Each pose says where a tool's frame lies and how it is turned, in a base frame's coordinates. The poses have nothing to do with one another.
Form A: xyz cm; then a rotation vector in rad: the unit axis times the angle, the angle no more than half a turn.
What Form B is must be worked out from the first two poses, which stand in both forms.
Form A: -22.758 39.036 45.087 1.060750 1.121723 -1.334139
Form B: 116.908 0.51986 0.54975 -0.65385 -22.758 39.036 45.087
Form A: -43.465 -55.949 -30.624 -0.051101 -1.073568 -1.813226
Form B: 120.770 -0.02424 -0.50932 -0.86023 -43.465 -55.949 -30.624
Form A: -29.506 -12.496 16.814 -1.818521 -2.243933 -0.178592
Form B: 165.803 -0.62842 -0.77542 -0.06172 -29.506 -12.496 16.814
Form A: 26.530 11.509 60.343 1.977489 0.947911 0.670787
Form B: 131.393 0.86231 0.41335 0.29251 26.530 11.509 60.343
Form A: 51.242 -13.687 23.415 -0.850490 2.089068 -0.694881
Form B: 135.228 -0.36035 0.88513 -0.29442 51.242 -13.687 23.415
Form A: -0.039 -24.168 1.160 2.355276 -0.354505 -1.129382
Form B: 151.032 0.89350 -0.13449 -0.42845 -0.039 -24.168 1.160
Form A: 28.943 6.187 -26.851 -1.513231 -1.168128 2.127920
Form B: 163.894 -0.52901 -0.40837 0.74390 28.943 6.187 -26.851
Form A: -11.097 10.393 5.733 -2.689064 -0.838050 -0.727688
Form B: 166.680 -0.92436 -0.28808 -0.25014 -11.097 10.393 5.733
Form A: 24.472 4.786 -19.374 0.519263 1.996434 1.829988
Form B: 157.998 0.18830 0.72398 0.66362 24.472 4.786 -19.374
